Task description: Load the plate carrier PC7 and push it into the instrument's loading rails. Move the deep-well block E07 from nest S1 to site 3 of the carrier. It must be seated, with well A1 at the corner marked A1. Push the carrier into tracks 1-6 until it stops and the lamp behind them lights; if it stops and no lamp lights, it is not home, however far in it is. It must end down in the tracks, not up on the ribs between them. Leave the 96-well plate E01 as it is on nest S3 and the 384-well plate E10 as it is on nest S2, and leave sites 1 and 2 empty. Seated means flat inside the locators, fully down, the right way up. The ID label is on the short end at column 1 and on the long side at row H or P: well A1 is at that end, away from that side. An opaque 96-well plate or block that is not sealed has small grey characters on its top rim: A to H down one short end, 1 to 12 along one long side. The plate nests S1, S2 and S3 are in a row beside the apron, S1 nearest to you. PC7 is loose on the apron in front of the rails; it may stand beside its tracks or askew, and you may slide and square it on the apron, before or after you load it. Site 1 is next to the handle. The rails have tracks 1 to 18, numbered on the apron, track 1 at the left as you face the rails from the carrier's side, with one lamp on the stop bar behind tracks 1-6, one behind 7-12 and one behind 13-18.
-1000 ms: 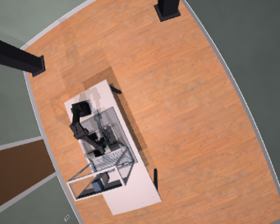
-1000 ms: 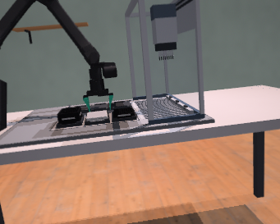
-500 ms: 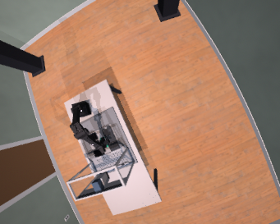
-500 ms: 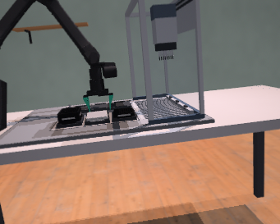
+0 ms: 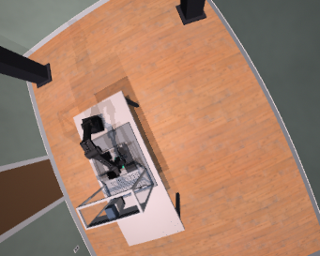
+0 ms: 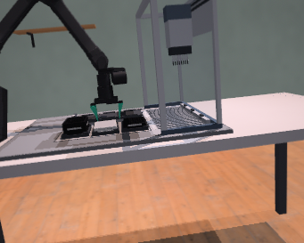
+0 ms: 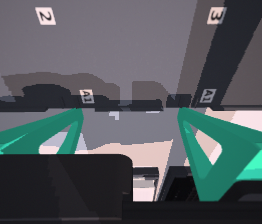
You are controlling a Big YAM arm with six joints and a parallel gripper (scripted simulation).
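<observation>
Right now my hand is 18 cm to the left of the black deep-well block E07, 9 cm past it and 2 cm below it. The rest, counted from my hand: dark carrier PC7: 8 cm to the left, 1 cm behind.
</observation>
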